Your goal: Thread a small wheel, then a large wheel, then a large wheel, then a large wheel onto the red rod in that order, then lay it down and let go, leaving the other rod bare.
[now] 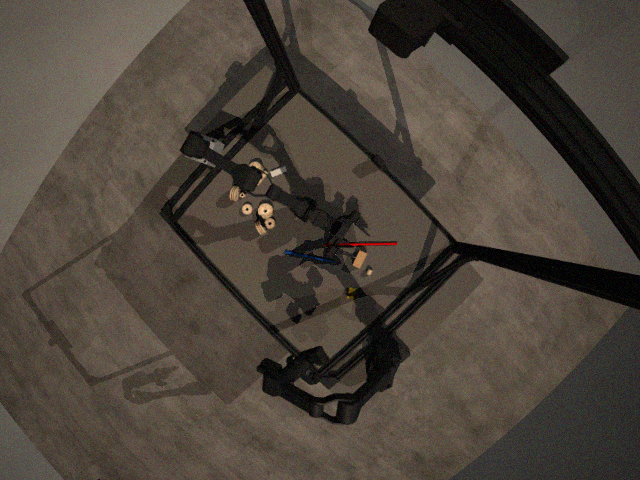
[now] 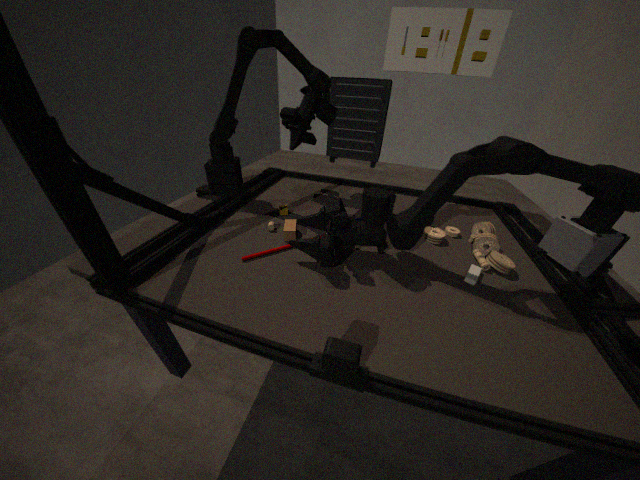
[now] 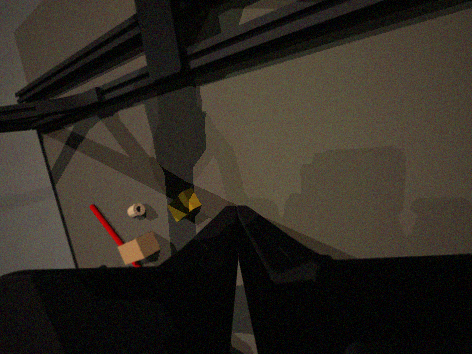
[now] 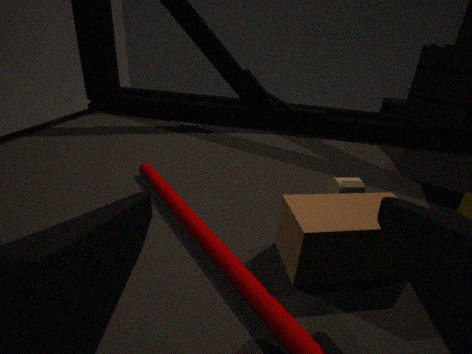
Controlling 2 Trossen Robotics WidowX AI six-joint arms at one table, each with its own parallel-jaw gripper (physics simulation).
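Observation:
The red rod lies bare on the table. My right gripper is open and low at the rod's near end, with the rod passing between its spread fingers. The blue rod lies bare just beside it. Several tan wheels, large and small, lie in a cluster under the right arm. My left gripper is shut and empty, raised high above the table's far side.
A tan block sits right beside the red rod. A small pale spool and a yellow piece lie past it. A grey block lies by the wheels. Black frame rails ring the table.

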